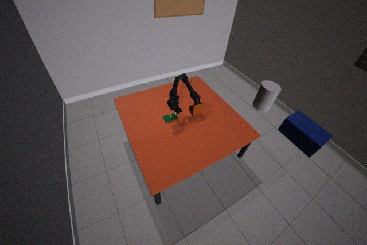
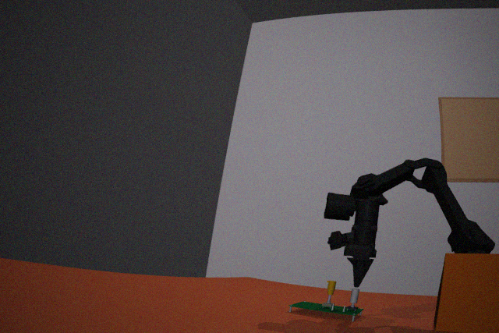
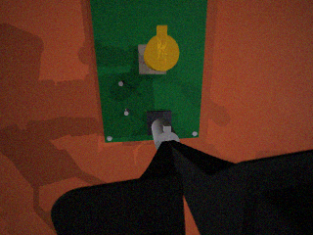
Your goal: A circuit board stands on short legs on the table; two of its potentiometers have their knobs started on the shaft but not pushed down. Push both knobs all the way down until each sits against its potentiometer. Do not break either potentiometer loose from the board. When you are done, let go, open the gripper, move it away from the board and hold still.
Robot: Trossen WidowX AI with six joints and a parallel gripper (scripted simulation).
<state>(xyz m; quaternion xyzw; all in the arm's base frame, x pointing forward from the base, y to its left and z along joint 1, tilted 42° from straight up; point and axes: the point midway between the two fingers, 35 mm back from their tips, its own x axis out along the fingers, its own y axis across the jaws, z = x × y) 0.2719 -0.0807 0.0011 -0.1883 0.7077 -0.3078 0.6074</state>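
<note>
Right now my gripper tip is 20 mm above the grey knob. From my gripper tip the other things lie so: yellow knob: 60 mm ahead, 10 mm to the right, 10 mm below.
</note>
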